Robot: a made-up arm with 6 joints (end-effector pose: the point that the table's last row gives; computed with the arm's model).
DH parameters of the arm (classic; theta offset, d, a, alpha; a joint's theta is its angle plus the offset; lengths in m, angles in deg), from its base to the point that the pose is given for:
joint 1: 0 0.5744 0 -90
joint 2: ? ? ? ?
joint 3: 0 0 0 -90
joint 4: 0 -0.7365 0 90
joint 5: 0 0.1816 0 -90
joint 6: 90 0 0 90
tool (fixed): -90 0 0 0
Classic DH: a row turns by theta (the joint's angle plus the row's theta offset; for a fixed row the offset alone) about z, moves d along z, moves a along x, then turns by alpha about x.
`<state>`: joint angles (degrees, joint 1 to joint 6).
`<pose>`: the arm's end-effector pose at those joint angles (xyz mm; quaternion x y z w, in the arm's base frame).
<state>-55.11 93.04 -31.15 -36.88 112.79 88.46</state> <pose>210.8 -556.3 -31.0 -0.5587 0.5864 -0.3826 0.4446</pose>
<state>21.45 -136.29 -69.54 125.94 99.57 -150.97</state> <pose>-590.3 -117.4 526.7 -0.1832 0.0981 0.6476 0.7331</pose>
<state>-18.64 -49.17 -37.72 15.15 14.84 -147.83</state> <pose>-157.0 -132.0 1474.8 0.8697 -0.2022 0.1510 0.4241</pose>
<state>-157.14 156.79 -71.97 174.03 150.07 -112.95</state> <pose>137.6 -138.0 121.0 0.0011 0.5896 -0.7599 0.2738</pose>
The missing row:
joint 2: -90 0 1.0824 180
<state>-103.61 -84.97 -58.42 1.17 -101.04 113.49</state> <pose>-77.4 452.0 1001.8 -0.1463 0.7350 -0.0303 0.6614</pose>
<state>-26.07 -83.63 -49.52 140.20 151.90 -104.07</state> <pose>-415.8 358.7 1203.8 -0.2088 0.4852 0.6597 0.5346</pose>
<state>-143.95 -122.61 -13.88 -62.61 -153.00 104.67</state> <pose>755.8 653.4 740.3 -0.3669 0.7579 -0.0508 0.5370</pose>
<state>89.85 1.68 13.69 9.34 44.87 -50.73</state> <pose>181.1 745.5 1838.4 0.5118 -0.0814 0.7416 0.4261</pose>
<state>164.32 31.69 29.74 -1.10 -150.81 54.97</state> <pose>-1206.9 527.4 1466.9 0.8644 -0.0116 -0.2704 0.4238</pose>
